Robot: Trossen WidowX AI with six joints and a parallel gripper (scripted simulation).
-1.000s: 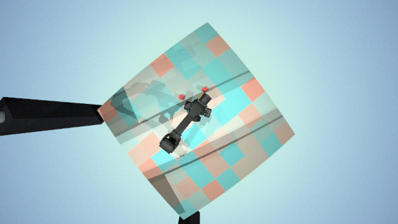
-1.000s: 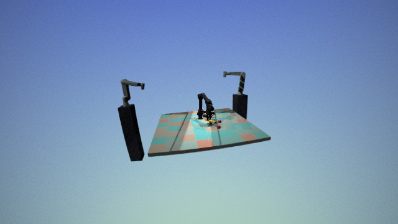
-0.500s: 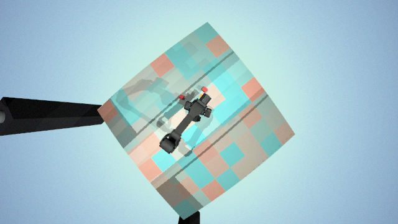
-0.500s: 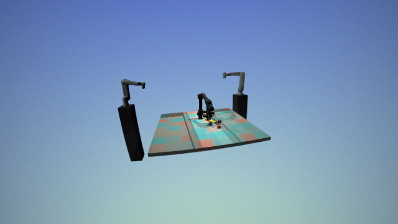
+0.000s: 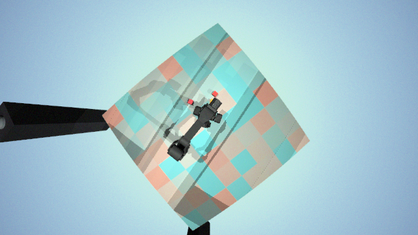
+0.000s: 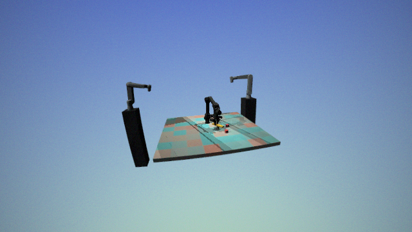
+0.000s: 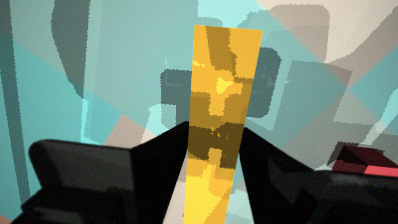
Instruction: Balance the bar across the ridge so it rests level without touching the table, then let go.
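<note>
Right now the yellow bar is 20 mm ahead of my gripper tip and 20 mm to the left of it. Also, from my gripper tip: grey ridge 20 mm ahead, 20 mm to the left, 10 mm below.
</note>
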